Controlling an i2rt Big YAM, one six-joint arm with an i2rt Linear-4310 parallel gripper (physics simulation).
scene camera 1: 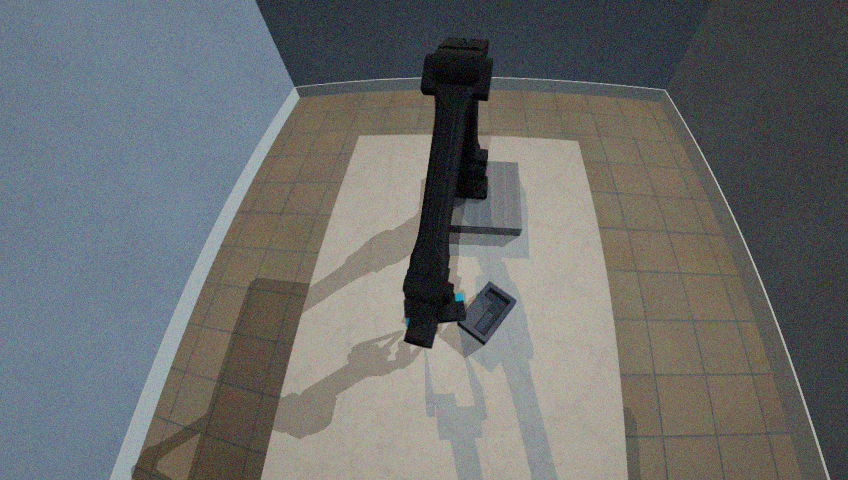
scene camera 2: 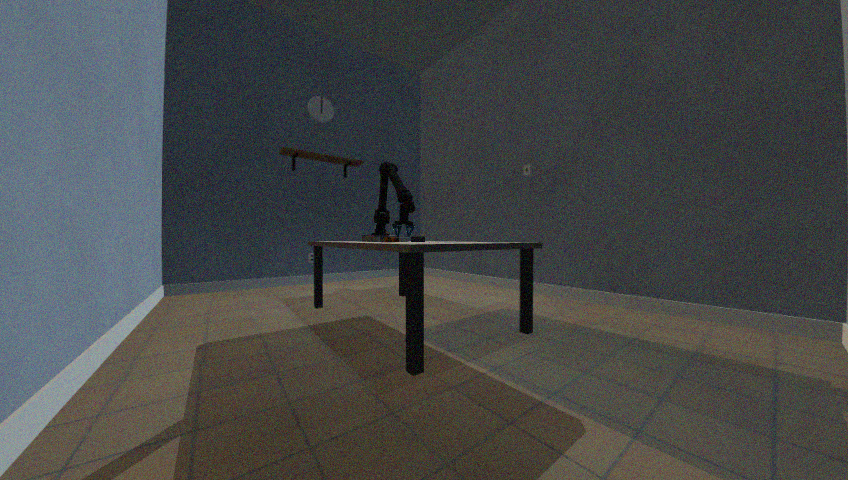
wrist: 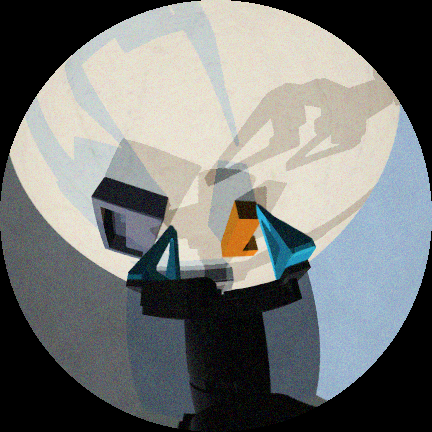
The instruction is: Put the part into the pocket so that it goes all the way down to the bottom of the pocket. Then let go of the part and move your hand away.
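Pixels of known places: gripper, fingertip midpoint: (scene camera 2: 403,236) (wrist: 213,218); arm's base, origin of the base link: (scene camera 1: 468,187) (scene camera 2: 380,235).
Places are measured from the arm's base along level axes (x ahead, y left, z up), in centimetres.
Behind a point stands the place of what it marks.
The orange part (wrist: 233,234) {y -7.0, x 37.9, z -1.6 cm} lies on the table, with a short arm at one end. It shows small in scene camera 2 (scene camera 2: 391,238) {y -9.4, x 35.6, z -2.4 cm} and is hidden under the arm in scene camera 1. The dark grey-violet block (scene camera 1: 476,334) {y 6.2, x 45.6, z -1.0 cm} (scene camera 2: 418,238) {y 5.0, x 45.2, z -2.3 cm} (wrist: 131,197) {y 4.5, x 44.9, z -2.6 cm} has the pocket, an L-like recess (scene camera 1: 491,312) {y 9.7, x 38.5, z -4.1 cm} that appears empty. It stands beside the part, to its left in the wrist view. My gripper (scene camera 1: 433,309) {y -4.3, x 42.0, z -1.4 cm} (scene camera 2: 402,231) {y -4.3, x 42.0, z -1.4 cm} (wrist: 213,218) {y -4.3, x 42.0, z -1.4 cm} is open and empty, with cyan fingers. It hangs above the table over the part, which appears between the fingers but nearer the right one in the wrist view.
The grey base plate (scene camera 1: 499,196) {y 10.0, x 2.5, z -0.2 cm} of the arm stands on the pale table (scene camera 1: 559,356) {y 28.2, x 48.5, z -4.6 cm} (scene camera 2: 476,245) {y -6.9, x 108.5, z -5.4 cm}, behind the block. The pocket block stands close to the right finger in scene camera 1. Arm shadows cross the table top. A wall shelf (scene camera 2: 321,157) is far behind.
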